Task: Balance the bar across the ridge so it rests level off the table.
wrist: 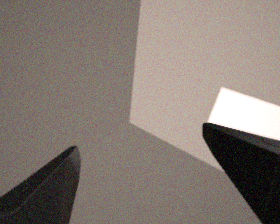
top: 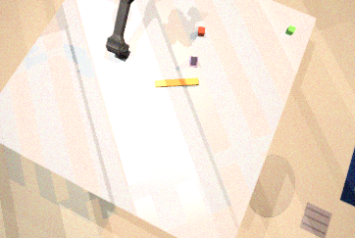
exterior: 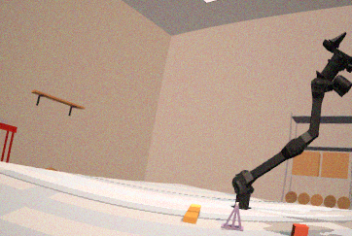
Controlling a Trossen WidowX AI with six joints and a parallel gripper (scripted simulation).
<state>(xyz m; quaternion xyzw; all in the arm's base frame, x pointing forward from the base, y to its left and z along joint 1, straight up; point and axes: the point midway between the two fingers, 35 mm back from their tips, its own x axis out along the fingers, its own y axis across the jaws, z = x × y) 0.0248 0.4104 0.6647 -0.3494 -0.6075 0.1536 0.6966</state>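
Right now the orange bar is 68 cm below my gripper tip, 45 cm to the right of it and 29 cm ahead of it. Also, from my gripper tip: red block 67 cm below, 28 cm ahead, 15 cm to the right; green cube 71 cm ahead, 67 cm below, 7 cm to the left.
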